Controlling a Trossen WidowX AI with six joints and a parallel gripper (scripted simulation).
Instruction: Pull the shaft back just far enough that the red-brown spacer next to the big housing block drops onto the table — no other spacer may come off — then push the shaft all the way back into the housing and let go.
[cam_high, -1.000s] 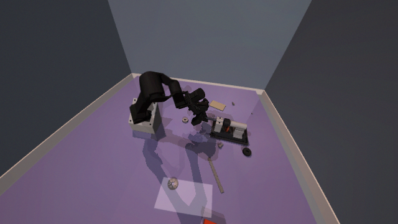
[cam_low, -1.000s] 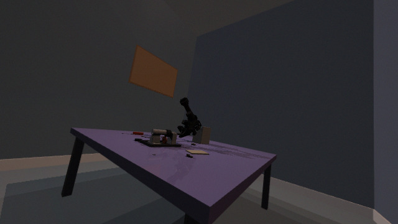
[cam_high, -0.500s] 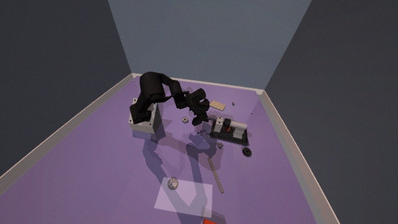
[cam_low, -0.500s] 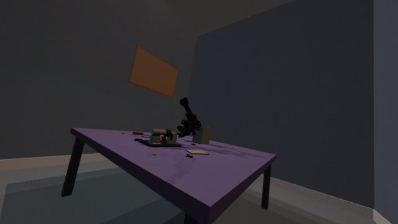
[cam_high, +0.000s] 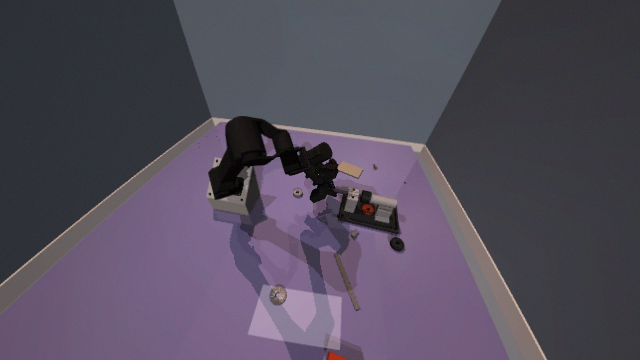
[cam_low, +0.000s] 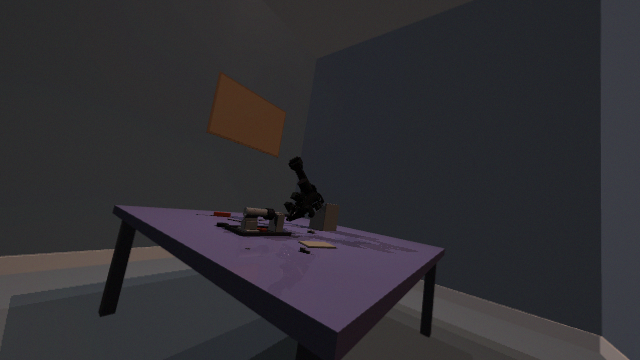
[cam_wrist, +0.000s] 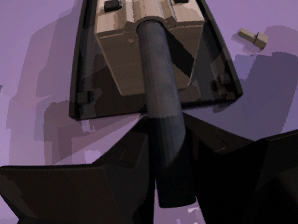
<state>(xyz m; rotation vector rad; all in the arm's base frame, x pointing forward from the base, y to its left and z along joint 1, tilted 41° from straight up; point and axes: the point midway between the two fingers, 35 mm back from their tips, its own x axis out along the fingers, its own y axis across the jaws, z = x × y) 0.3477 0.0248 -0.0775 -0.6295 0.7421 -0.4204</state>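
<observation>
Now: the dark shaft 4 cm ahead of my gripper tip, 1 cm to the right of it and 2 cm above it. From my gripper tip the other things lie so: grey washer 16 cm behind, 3 cm to the left, 5 cm below; then red-brown spacer 14 cm ahead, 2 cm to the right, 4 cm below; then black spacer 10 cm ahead, 1 cm to the right, 2 cm above.
</observation>
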